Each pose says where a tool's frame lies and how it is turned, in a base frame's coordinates. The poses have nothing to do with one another.
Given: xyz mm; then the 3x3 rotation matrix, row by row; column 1 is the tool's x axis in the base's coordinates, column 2 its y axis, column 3 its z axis. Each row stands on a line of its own.
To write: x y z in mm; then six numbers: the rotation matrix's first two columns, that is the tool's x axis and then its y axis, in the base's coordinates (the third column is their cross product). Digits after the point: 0 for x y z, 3 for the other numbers.
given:
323 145 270
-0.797 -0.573 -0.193
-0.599 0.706 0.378
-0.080 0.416 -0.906
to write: 323 145 270 -0.797 -0.599 -0.080 -0.573 0.706 0.416
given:
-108 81 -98
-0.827 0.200 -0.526
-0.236 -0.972 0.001
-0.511 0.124 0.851
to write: -108 81 -98 -0.827 -0.236 -0.511 0.200 -0.972 0.124
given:
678 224 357
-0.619 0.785 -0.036
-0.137 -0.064 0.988
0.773 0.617 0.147
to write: 678 224 357 -0.619 -0.137 0.773 0.785 -0.064 0.617
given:
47 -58 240
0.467 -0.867 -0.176
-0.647 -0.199 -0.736
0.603 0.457 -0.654
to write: 47 -58 240 0.467 -0.647 0.603 -0.867 -0.199 0.457
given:
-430 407 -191
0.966 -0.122 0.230
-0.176 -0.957 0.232
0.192 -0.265 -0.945
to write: -430 407 -191 0.966 -0.176 0.192 -0.122 -0.957 -0.265
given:
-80 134 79
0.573 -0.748 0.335
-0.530 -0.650 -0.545
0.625 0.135 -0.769
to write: -80 134 79 0.573 -0.530 0.625 -0.748 -0.650 0.135
